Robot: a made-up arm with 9 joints. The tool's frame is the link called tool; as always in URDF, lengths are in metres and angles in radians. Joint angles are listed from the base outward.
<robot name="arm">
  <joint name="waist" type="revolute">
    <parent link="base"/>
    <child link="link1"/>
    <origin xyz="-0.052 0.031 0.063" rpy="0 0 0"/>
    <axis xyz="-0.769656 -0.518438 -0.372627"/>
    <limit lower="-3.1" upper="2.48"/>
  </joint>
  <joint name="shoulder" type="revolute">
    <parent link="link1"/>
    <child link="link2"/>
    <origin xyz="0.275 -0.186 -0.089" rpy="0 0 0"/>
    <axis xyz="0 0 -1"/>
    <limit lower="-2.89" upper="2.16"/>
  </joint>
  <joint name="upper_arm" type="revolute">
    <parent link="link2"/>
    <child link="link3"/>
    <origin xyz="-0.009 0.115 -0.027" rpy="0 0 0"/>
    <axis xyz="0 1 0"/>
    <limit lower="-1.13" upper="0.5"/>
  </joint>
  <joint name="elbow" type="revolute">
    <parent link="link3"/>
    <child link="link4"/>
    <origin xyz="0.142 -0.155 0.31" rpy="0 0 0"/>
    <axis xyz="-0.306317 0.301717 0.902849"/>
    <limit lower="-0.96" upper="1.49"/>
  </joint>
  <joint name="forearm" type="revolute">
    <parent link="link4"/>
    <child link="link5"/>
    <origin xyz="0.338 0.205 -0.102" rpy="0 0 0"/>
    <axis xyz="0 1 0"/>
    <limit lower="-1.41" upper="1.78"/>
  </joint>
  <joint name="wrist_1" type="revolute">
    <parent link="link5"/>
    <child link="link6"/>
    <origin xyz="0.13 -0.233 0.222" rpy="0 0 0"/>
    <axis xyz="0 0 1"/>
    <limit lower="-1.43" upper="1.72"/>
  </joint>
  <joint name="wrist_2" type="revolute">
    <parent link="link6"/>
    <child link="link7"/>
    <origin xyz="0.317 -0.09 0.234" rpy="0 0 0"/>
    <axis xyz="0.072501 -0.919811 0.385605"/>
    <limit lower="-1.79" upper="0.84"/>
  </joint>
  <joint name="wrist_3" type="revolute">
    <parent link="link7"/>
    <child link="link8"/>
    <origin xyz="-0.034 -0.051 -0.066" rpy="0 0 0"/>
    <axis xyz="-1 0 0"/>
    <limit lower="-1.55" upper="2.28"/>
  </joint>
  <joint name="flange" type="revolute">
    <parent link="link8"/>
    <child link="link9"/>
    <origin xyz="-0.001 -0.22 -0.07" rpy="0 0 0"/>
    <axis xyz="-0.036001 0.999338 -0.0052"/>
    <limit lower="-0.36" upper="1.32"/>
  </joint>
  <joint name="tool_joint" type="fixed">
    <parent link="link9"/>
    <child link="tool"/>
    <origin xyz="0.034 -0.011 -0.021" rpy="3.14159 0 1.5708"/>
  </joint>
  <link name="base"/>
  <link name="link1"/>
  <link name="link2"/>
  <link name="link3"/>
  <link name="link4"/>
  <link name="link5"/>
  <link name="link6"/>
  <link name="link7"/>
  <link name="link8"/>
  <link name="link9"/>
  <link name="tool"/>
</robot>
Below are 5 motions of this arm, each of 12 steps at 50 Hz.
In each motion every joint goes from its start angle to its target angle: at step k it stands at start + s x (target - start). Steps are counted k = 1, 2, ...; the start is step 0. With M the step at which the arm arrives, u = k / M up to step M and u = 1 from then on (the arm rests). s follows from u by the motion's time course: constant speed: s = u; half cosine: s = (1 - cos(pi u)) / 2; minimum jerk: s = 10 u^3 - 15 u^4 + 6 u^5.
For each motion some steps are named. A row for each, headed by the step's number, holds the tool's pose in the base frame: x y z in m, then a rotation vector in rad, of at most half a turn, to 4 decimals.
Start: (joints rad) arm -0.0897 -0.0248 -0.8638 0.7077 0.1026 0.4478 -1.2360 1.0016 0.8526
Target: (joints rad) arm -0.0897 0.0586 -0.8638 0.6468 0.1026 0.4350 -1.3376 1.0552 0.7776
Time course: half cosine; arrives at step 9
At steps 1, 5, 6, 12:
1: 0.5363 0.2385 1.0630 1.1985 0.4286 -2.2184
5: 0.5576 0.2019 1.0796 1.1996 0.4066 -2.2951
6: 0.5634 0.1909 1.0842 1.1994 0.4010 -2.3181
12: 0.5718 0.1737 1.0912 1.1986 0.3932 -2.3535

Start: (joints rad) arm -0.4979 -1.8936 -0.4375 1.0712 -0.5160 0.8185 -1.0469 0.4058 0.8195
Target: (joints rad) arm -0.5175 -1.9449 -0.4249 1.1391 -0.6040 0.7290 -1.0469 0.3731 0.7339
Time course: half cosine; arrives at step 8
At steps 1, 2, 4, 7, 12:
1: -0.1051 -0.3602 0.7466 -0.2505 1.3333 0.3316
2: -0.1000 -0.3644 0.7430 -0.2655 1.3381 0.3459
4: -0.0832 -0.3768 0.7311 -0.3157 1.3525 0.3927
7: -0.0607 -0.3905 0.7155 -0.3843 1.3688 0.4537
12: -0.0588 -0.3915 0.7142 -0.3901 1.3700 0.4587

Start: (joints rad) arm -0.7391 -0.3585 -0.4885 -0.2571 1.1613 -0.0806 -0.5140 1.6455 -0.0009
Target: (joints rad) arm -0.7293 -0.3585 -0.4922 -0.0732 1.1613 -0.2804 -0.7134 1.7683 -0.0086
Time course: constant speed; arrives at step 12
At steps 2, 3, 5, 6, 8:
2: 1.4519 0.0375 -0.1198 -0.2009 2.4971 -1.4169
3: 1.4509 0.0451 -0.1131 -0.2309 2.4683 -1.4474
5: 1.4485 0.0603 -0.1001 -0.2899 2.4098 -1.5069
6: 1.4471 0.0678 -0.0937 -0.3188 2.3802 -1.5361
8: 1.4438 0.0828 -0.0813 -0.3754 2.3205 -1.5933

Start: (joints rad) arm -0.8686 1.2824 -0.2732 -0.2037 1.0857 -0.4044 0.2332 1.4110 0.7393
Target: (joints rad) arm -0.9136 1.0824 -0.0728 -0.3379 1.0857 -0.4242 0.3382 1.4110 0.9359
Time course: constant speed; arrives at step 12
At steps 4, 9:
4: 0.3029 -1.1049 -0.5372 -0.4846 -0.2309 2.0327
9: 0.3154 -1.0557 -0.6477 -0.3922 -0.2233 2.0510

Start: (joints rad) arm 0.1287 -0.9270 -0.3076 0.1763 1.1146 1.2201 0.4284 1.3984 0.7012
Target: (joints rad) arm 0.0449 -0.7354 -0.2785 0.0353 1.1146 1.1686 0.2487 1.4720 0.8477
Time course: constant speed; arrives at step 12
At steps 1, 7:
1: 0.7621 0.8571 0.2264 -0.4236 2.2075 -0.6980
7: 0.9087 0.7785 0.2733 -0.2370 2.1555 -0.8255

